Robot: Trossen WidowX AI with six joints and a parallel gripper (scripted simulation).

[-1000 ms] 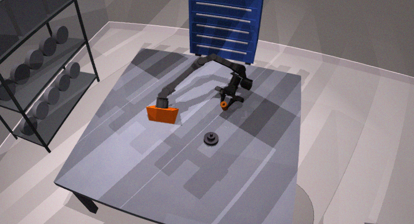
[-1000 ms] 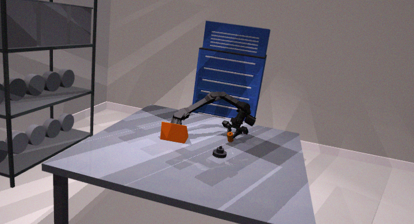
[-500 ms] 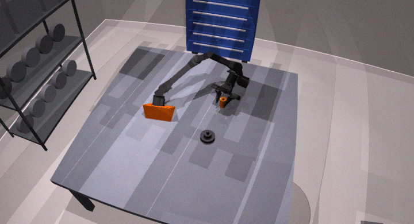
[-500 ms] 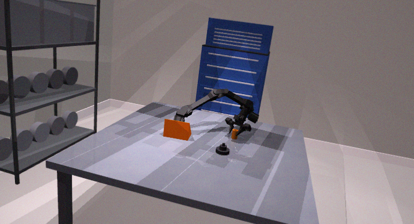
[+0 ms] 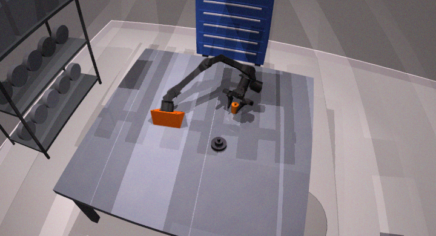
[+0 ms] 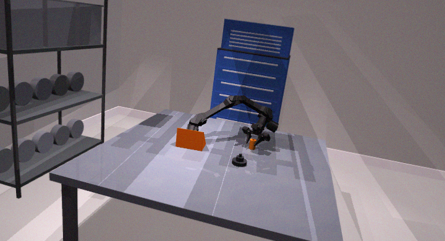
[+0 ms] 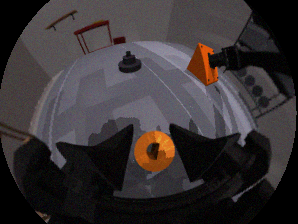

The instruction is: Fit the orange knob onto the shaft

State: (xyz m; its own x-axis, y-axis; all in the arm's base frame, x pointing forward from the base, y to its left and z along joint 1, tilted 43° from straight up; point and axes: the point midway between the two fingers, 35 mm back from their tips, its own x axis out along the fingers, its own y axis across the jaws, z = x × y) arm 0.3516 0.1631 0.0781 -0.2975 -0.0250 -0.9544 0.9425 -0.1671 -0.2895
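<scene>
The orange knob lies 30 mm to the left of my gripper tip and 10 mm ahead of it. Round my gripper tip: dark round pedestal: 240 mm to the right, 10 mm behind.
</scene>
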